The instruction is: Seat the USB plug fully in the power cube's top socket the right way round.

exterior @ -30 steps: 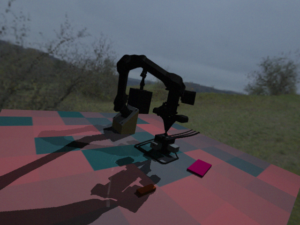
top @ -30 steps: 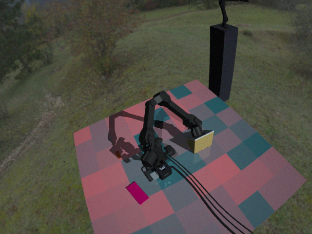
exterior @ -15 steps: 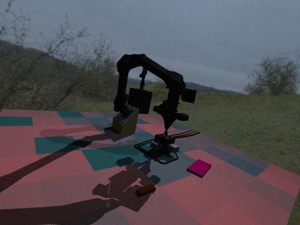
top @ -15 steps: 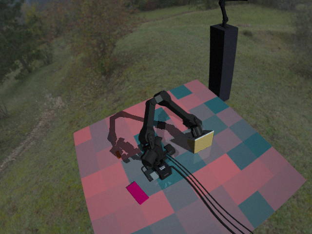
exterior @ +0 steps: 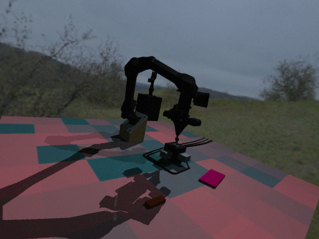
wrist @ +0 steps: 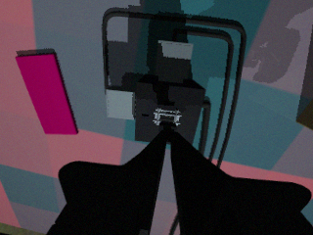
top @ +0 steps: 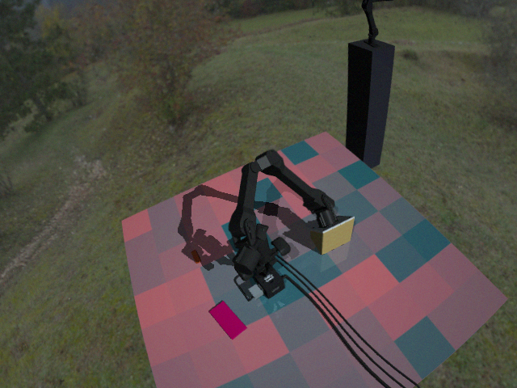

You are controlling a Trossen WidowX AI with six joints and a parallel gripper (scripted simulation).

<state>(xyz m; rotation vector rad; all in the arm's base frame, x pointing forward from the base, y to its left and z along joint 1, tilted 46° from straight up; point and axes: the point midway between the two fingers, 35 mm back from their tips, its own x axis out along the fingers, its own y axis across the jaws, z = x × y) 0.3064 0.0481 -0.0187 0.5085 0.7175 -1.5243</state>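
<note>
Now: gripper tip 60 mm above the white-framed socket and 10 mm to the right of it. The rest, counted from my gripper tip: orange block 280 mm to the right, 210 mm ahead, 120 mm below; black USB plug 20 mm below; flat magenta slab 210 mm ahead, 120 mm below, 50 mm to the left.
</note>
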